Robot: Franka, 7 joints.
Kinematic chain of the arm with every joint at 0, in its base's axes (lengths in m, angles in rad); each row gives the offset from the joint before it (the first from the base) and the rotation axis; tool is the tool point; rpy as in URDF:
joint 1: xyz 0 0 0.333 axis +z
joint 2: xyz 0 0 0 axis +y
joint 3: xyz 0 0 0.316 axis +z
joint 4: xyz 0.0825 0 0 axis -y
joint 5: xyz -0.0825 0 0.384 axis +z
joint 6: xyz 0 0 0 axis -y
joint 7: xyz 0.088 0 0 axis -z
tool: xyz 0 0 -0.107 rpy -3.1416 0 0
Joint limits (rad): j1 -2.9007..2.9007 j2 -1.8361..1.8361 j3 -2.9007..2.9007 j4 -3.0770..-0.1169 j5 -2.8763..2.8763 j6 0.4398..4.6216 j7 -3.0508..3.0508
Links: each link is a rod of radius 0.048 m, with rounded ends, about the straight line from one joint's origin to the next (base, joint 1, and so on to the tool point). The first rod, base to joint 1, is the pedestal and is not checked.
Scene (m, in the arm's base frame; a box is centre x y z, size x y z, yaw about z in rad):
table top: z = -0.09
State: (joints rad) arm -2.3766 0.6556 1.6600 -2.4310 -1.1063 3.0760 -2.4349
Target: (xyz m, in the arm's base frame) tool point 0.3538 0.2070 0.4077
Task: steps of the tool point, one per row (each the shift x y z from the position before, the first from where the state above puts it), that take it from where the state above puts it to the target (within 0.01 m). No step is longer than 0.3 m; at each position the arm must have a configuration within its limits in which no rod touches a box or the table.
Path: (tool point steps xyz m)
1: 0.0523 0.2678 0.0099
2: -0.0953 0.2346 -0.0195

